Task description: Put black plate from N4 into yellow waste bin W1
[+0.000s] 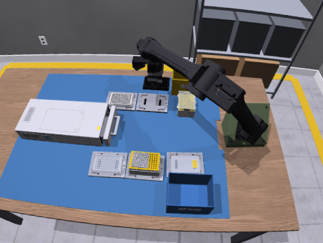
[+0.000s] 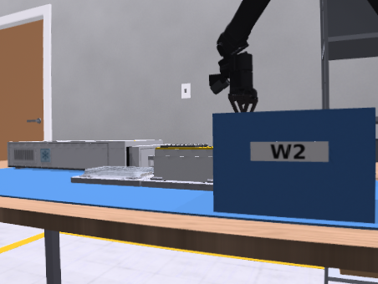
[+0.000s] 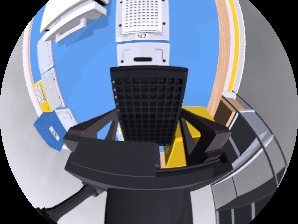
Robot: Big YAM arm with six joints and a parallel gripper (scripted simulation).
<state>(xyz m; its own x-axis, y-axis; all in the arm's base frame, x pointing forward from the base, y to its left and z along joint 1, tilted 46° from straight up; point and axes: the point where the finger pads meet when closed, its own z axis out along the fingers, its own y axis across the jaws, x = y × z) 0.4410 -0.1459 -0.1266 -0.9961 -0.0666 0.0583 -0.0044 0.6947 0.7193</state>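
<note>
Now: the yellow waste bin W1 17 cm behind my hand, 12 cm to the right of it and 11 cm below it. From my hand the other things lie so: black plate (right at my hand); white plate (19 cm ahead, 2 cm to the left, 13 cm below); nest (2 cm ahead, 1 cm to the left, 14 cm below).
</note>
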